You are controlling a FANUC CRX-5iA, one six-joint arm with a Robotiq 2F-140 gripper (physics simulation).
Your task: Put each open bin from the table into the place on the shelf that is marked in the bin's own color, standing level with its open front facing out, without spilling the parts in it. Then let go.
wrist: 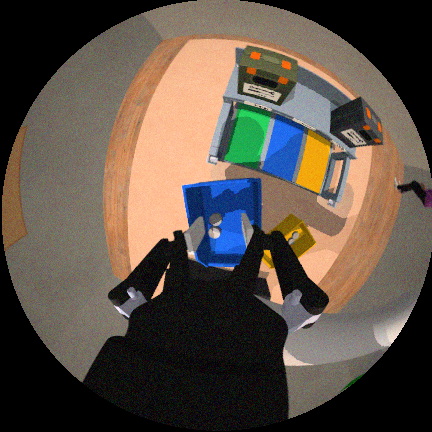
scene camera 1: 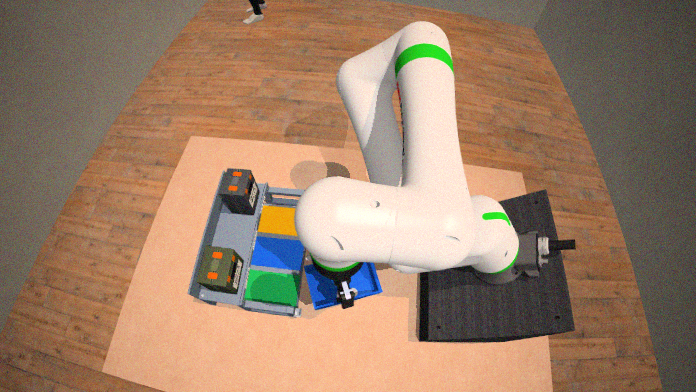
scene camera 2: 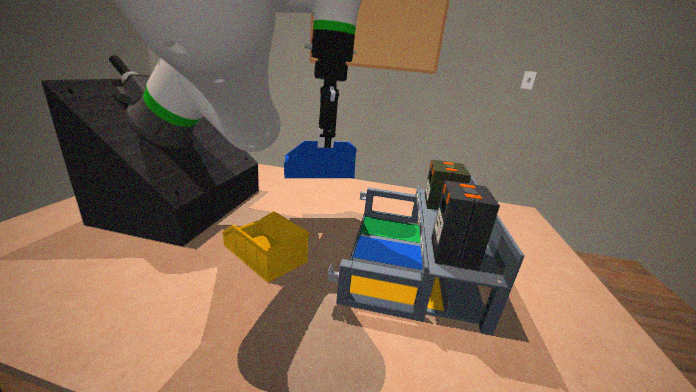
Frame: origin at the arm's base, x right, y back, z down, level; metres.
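Seen in the pictures: gripper, fingertip midpoint: (wrist: 222, 222) (scene camera 2: 323, 159); arm's base at its link origin: (scene camera 1: 499, 256) (scene camera 2: 160, 125).
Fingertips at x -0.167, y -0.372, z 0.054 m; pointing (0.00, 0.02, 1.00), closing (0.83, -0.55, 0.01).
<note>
Offsets run from my fingertips to a thing's top centre. "pt": to the spot under its first point.
The blue bin @(pt dx -0.028, dy -0.027, dz +0.032 m) (scene camera 1: 325, 295) (scene camera 2: 320, 162) (wrist: 232, 245) hangs above the table, about level, with two round grey parts @(pt dx -0.004, dy +0.024, dz +0.029 m) (wrist: 215, 226) inside. My gripper (scene camera 1: 345, 296) (scene camera 2: 326, 142) (wrist: 222, 222) holds it, its finger pads spread inside against opposite side walls. The yellow bin @(pt dx +0.240, dy -0.059, dz +0.119 m) (scene camera 2: 290, 250) (wrist: 302, 241) stands turned on the table with grey parts inside; the arm hides it in scene camera 1. The shelf (scene camera 1: 272, 310) (scene camera 2: 385, 270) (wrist: 217, 135) bears green @(pt dx -0.037, dy -0.196, dz +0.163 m) (scene camera 1: 272, 288) (scene camera 2: 391, 229) (wrist: 246, 135), blue @(pt dx +0.072, dy -0.230, dz +0.163 m) (scene camera 1: 275, 252) (scene camera 2: 382, 251) (wrist: 282, 150) and yellow @(pt dx +0.176, dy -0.266, dz +0.163 m) (scene camera 1: 277, 220) (scene camera 2: 382, 290) (wrist: 315, 160) markings, with no bin on them.
An olive case @(dx -0.061, dy -0.305, dz -0.027 m) (scene camera 1: 220, 268) (scene camera 2: 448, 172) (wrist: 266, 75) and a dark grey case @(dx +0.165, dy -0.351, dz -0.052 m) (scene camera 1: 240, 191) (scene camera 2: 465, 225) (wrist: 356, 122) stand on the shelf's rear top. The dark sloped robot base (scene camera 1: 495, 310) (scene camera 2: 120, 175) stands across the table. The arm's elbow hangs near the bins.
</note>
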